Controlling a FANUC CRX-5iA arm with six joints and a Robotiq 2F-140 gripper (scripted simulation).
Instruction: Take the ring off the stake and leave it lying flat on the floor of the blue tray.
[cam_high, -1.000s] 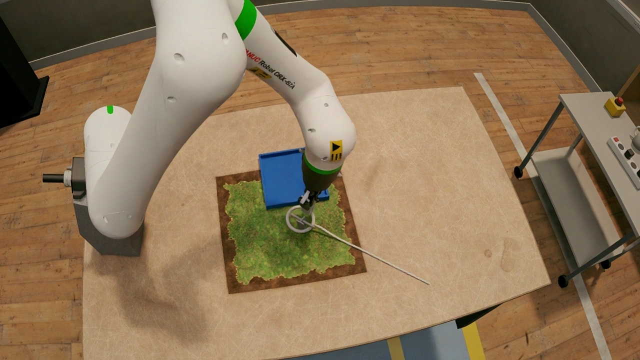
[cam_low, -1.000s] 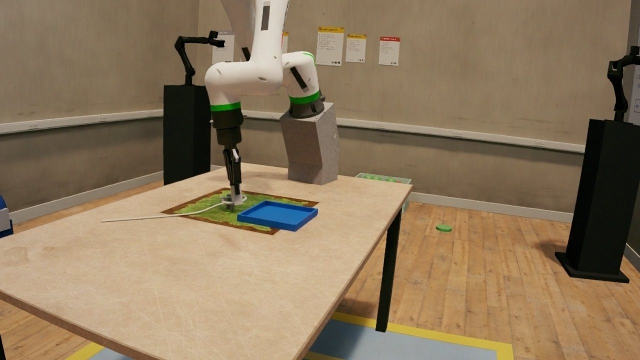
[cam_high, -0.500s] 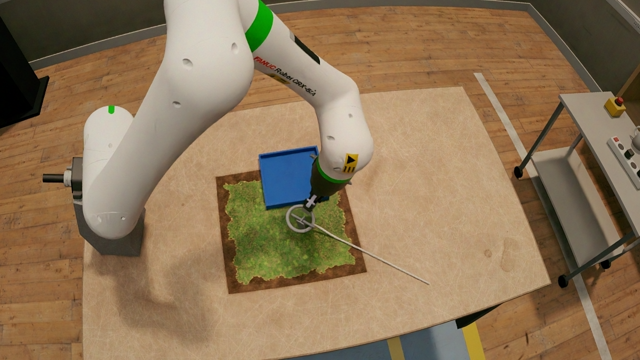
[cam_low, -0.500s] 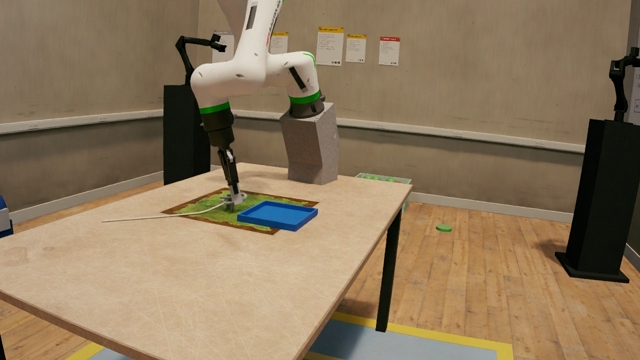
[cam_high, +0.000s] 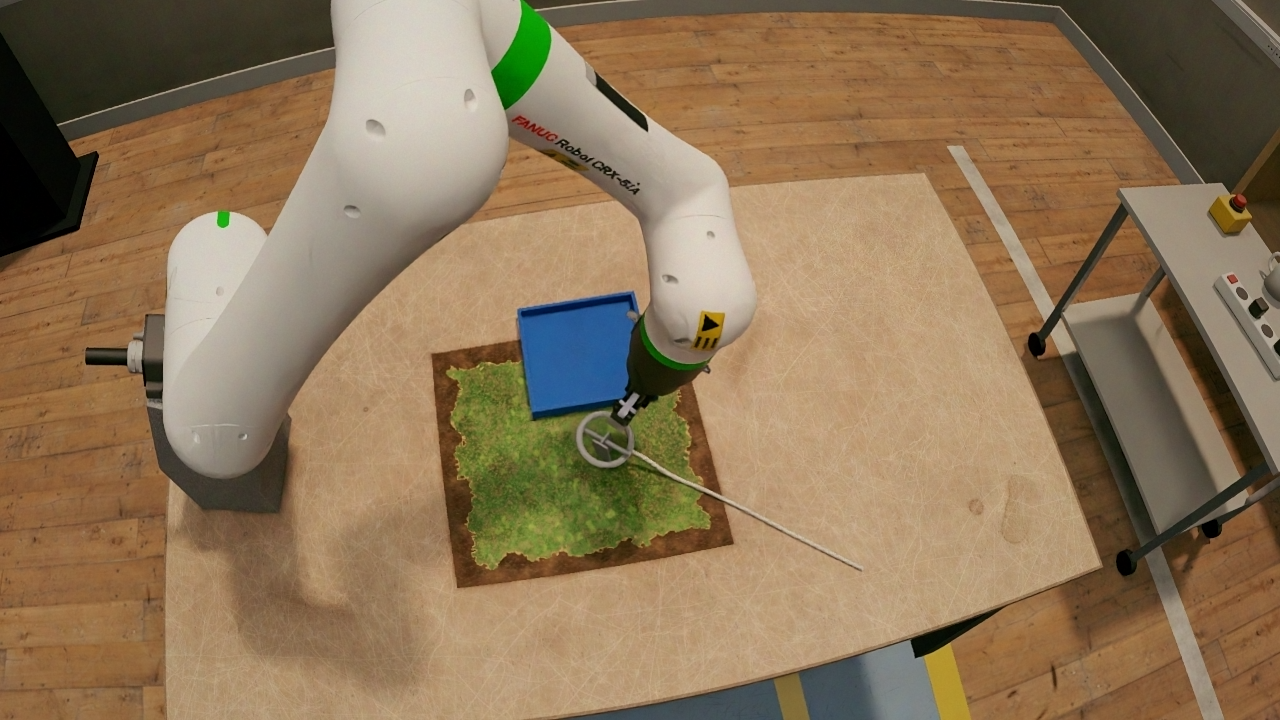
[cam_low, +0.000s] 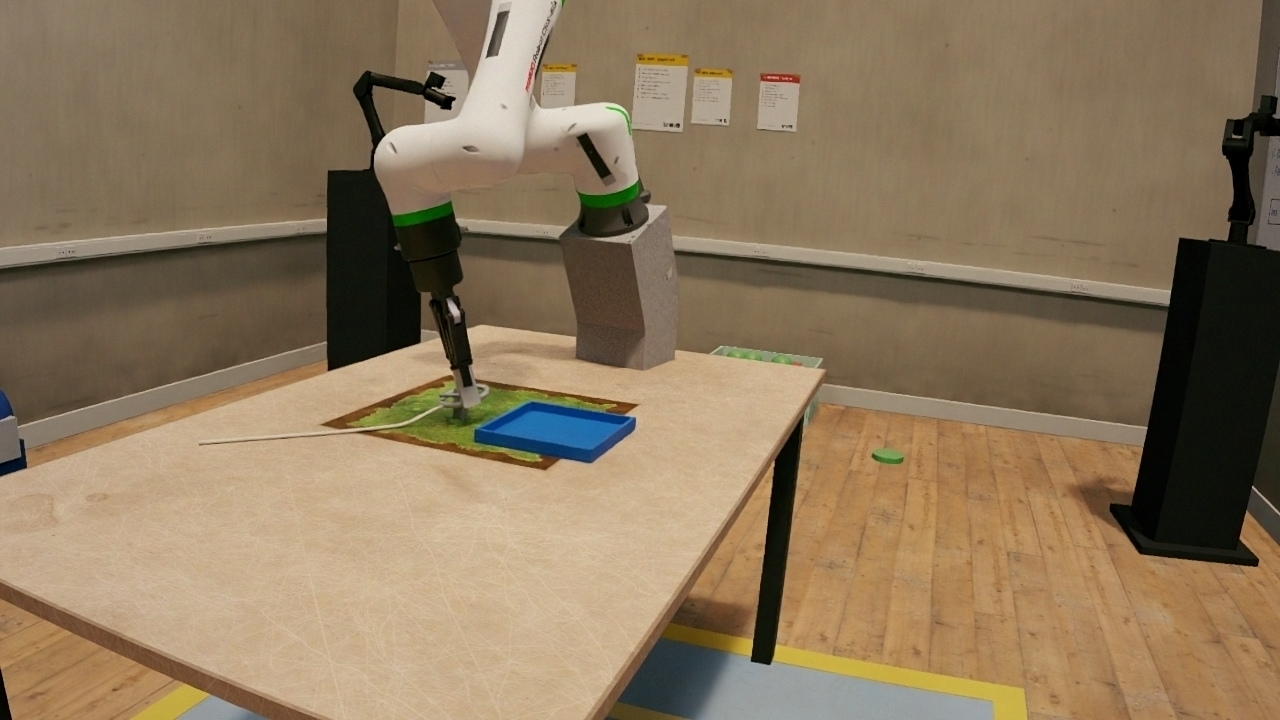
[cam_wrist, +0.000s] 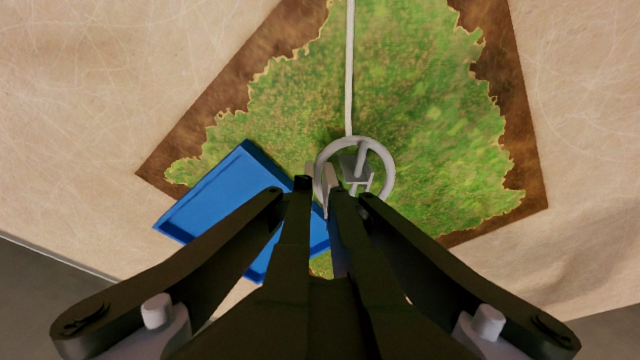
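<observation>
Right now the blue tray is 150 mm to the left of my hand, 60 mm below it and 20 mm behind it. From my hand the other things lie so: grey T-topped stake (40 mm below, 40 mm behind, 20 mm to the right); white ring (30 mm below, 30 mm behind, 20 mm to the right); mat (80 mm below, 80 mm behind).
</observation>
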